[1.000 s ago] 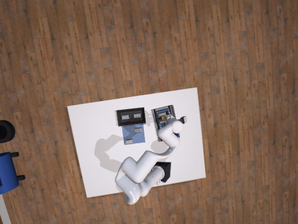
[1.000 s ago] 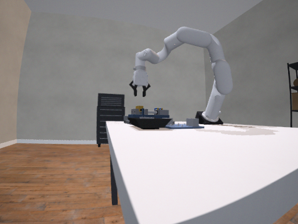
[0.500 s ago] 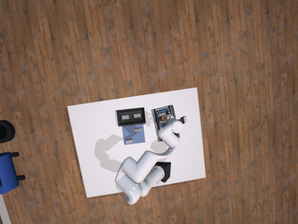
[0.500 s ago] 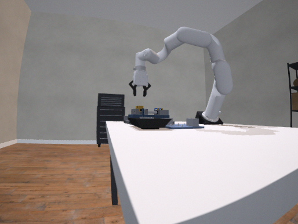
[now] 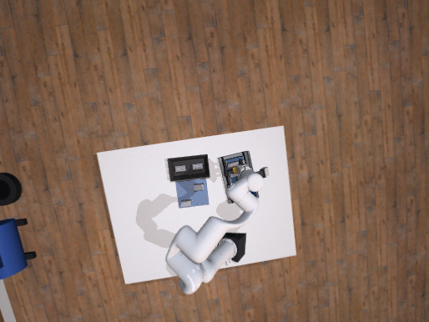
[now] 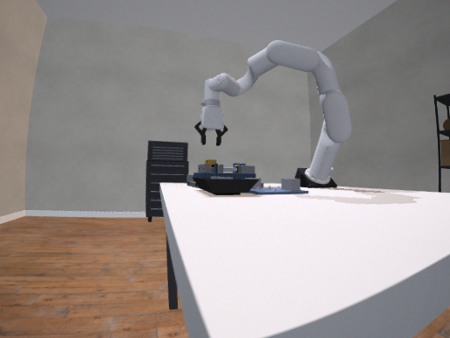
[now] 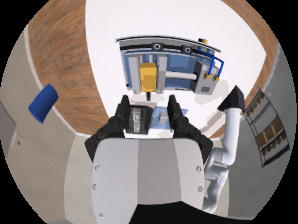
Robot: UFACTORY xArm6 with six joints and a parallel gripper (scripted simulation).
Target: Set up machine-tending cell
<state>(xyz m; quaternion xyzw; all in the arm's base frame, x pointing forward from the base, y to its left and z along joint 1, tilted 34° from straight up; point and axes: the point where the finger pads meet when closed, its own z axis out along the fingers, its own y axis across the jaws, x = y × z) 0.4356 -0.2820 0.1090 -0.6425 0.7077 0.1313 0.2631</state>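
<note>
My gripper is now 100 mm above the brass blank. Also, from my hand: vise (70 mm behind, 160 mm below).
</note>
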